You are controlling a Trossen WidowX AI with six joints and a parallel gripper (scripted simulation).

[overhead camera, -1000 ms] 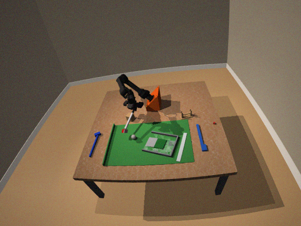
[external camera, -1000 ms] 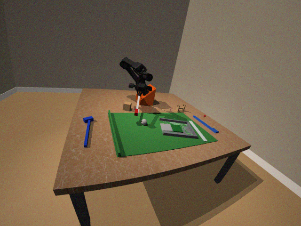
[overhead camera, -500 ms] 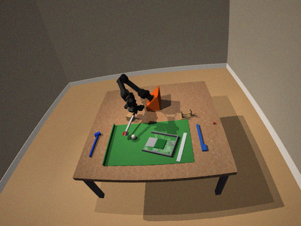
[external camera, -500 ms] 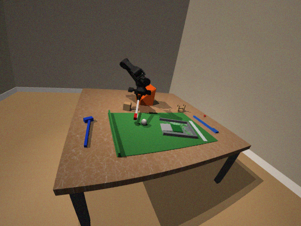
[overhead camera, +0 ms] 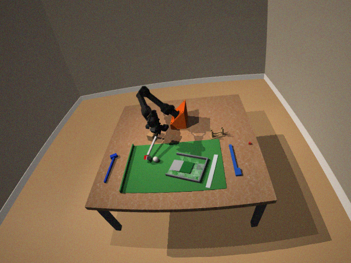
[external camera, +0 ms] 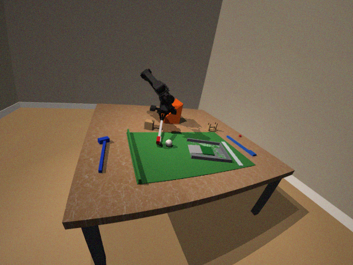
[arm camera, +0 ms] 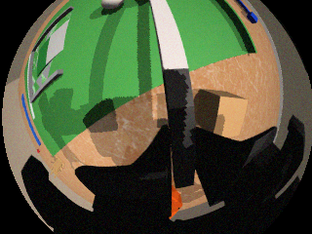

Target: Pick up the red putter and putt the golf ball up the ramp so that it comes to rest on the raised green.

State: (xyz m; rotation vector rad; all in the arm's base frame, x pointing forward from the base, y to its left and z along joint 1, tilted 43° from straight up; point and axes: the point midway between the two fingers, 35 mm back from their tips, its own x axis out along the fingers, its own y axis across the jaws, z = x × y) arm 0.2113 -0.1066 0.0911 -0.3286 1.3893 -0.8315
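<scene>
Now: gripper tip 11 cm short of the red putter, 4 cm to the left of it and 1 cm above it. Round my gripper tip: green rail: 28 cm ahead, 24 cm to the right, 6 cm below; then golf ball: 22 cm ahead, 5 cm below, 1 cm to the right; then wooden stand: 48 cm to the left, 4 cm below, 2 cm behind.
</scene>
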